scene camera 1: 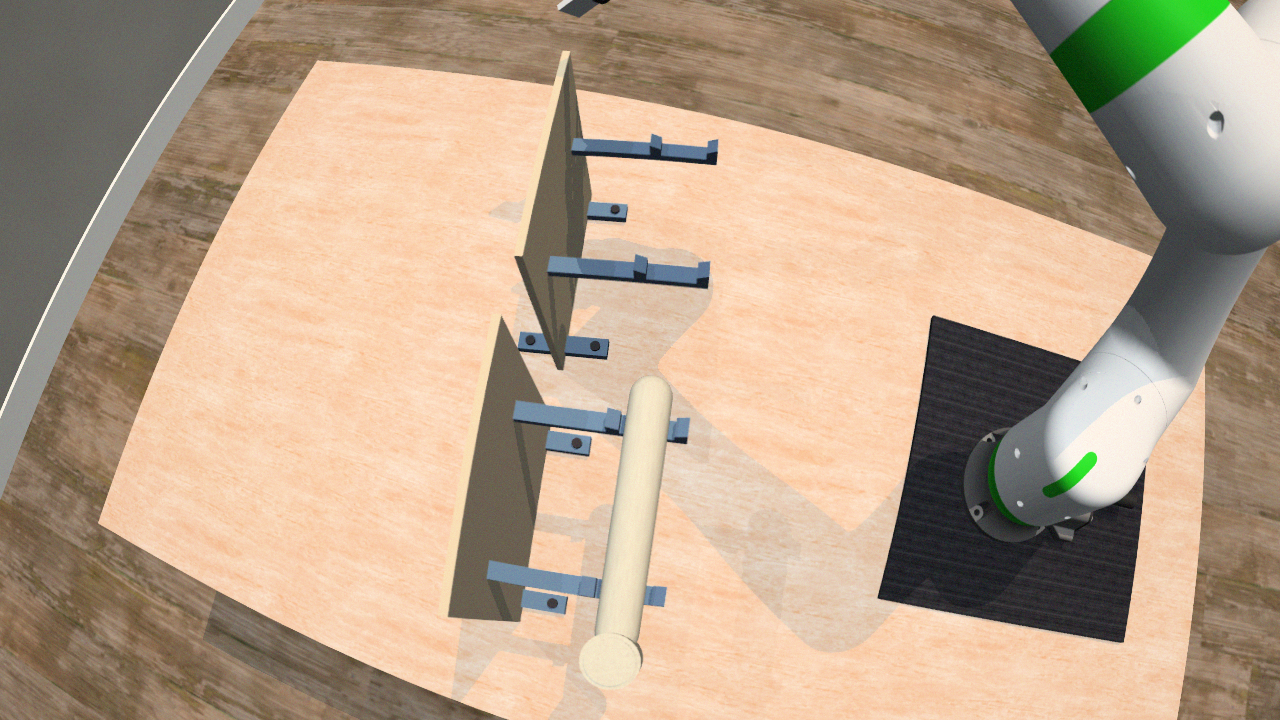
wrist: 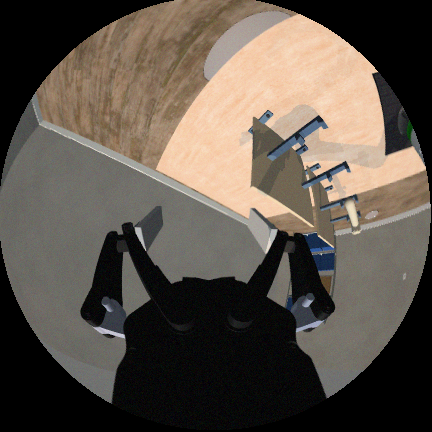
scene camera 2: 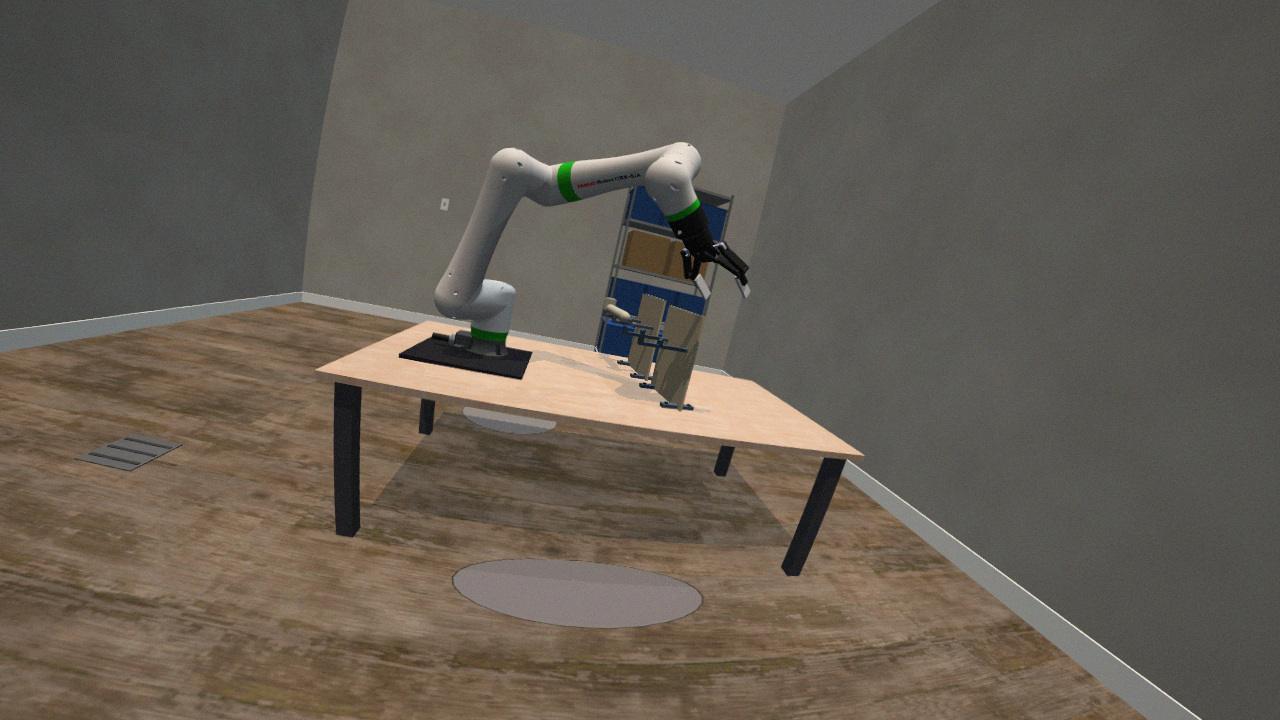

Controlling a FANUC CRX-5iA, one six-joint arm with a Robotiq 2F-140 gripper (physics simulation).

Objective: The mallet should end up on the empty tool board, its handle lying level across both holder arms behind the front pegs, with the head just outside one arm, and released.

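Pixels of known places: gripper, fingertip midpoint: [wrist: 205, 216] [scene camera 2: 726, 295]; arm's base, link origin: [scene camera 1: 1010, 486] [scene camera 2: 485, 353].
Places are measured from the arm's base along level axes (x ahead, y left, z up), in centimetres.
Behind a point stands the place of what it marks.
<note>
The cream mallet [scene camera 1: 638, 510] @(x 43.4, y 17.3, z 22.7 cm) [scene camera 2: 617, 311] @(x 43.1, y 12.1, z 21.9 cm) [wrist: 353, 215] @(x 43.8, y 14.8, z 22.7 cm) lies across both blue arms of the lower tool board [scene camera 1: 496, 510] @(x 55.9, y 20.7, z 19.1 cm) in scene camera 1. Its handle sits between the rear and front pegs. The round head [scene camera 1: 610, 660] @(x 41.7, y 30.5, z 25.0 cm) is just outside the lower arm. The other tool board [scene camera 1: 559, 205] @(x 60.9, y -11.4, z 17.9 cm) [scene camera 2: 682, 367] @(x 62.5, y -19.7, z 11.8 cm) [wrist: 272, 180] @(x 62.4, y -19.2, z 24.4 cm) is upright and bears no tool. Its two holder arms [scene camera 1: 675, 152] @(x 51.0, y -21.6, z 17.8 cm) [scene camera 1: 675, 274] @(x 47.0, y -6.8, z 17.8 cm) each have a middle and a front peg. My gripper [scene camera 2: 723, 287] @(x 66.5, y -30.5, z 36.3 cm) [wrist: 205, 216] @(x 66.5, y -30.5, z 36.3 cm) is open and empty, higher than this board's top edge; part of a fingertip shows at scene camera 1's top edge.
Both boards stand on blue feet on the light wooden table [scene camera 1: 268, 358] @(x 100.6, y 10.6, z -1.0 cm) [scene camera 2: 572, 394] @(x 30.4, y -25.2, z -0.9 cm). My arm's base stands on a black mat [scene camera 1: 926, 537] @(x 10.4, y 8.9, z -0.2 cm) [scene camera 2: 429, 358] @(x -13.4, y -18.9, z 0.2 cm). A shelf unit with blue and brown boxes stands by the wall behind the table in scene camera 2.
</note>
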